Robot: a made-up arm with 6 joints.
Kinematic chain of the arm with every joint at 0, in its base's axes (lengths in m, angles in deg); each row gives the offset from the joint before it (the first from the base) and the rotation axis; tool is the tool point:
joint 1: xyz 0 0 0.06 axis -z
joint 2: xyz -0.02 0.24 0 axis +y
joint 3: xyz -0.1 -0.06 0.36 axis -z
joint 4: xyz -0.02 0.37 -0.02 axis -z
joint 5: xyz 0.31 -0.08 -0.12 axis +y
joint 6: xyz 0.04 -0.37 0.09 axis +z
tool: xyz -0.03 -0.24 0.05
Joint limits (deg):
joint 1: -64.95..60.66
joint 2: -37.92..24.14
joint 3: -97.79..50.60
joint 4: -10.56..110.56
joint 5: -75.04..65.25
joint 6: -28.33..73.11
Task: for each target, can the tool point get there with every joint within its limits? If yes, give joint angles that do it. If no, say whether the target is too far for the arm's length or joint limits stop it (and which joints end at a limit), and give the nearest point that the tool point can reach.
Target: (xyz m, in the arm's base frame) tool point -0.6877 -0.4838 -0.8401
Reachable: no: joint limits stop it (at a limit: joint 2, joint 4, joint 5) | nearest point -0.6516 -0.4584 -0.4201 | short by 0.422 m
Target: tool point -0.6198 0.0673 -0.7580
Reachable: no: joint limits stop it (at a limit: joint 2, joint 4, joint 5) | nearest point -0.7026 0.0763 -0.4141 | short by 0.354 m
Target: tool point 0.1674 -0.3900 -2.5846
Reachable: no: too far | nearest point -0.2704 -0.6359 -0.4010 | short by 2.241 m
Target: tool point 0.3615 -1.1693 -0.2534
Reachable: no: joint limits stop it (at a limit: joint 1, joint 2, joint 4, joint 5) | nearest point 0.1508 -0.8366 -0.0995 | short by 0.423 m
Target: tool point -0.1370 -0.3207 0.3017
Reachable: yes | joints -37.46 -10.52 -21.95 34.46 -37.36 -19.65
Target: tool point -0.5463 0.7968 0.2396
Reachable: yes | joints 14.52 -13.19 29.02 89.19 -25.76 -7.72
